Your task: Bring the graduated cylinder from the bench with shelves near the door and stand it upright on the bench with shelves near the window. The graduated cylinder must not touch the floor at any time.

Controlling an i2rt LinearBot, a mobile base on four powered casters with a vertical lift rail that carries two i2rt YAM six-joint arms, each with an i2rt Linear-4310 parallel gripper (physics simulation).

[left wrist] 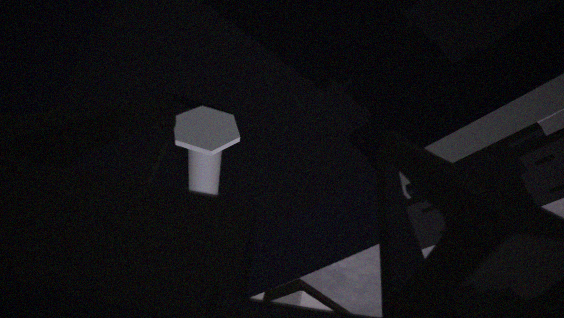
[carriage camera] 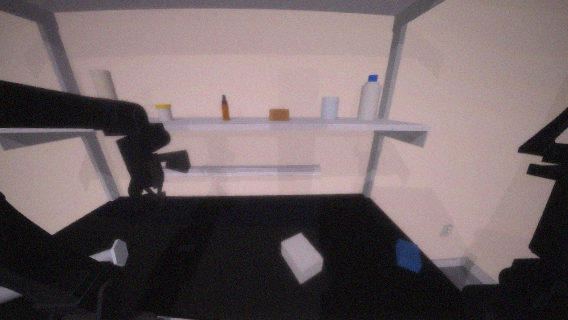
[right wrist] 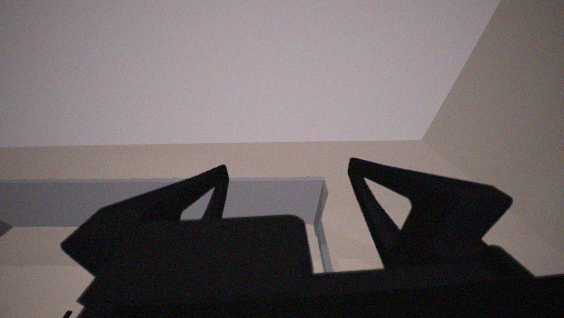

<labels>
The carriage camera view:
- left gripper: 157,206
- bench with shelves: 203,250
</labels>
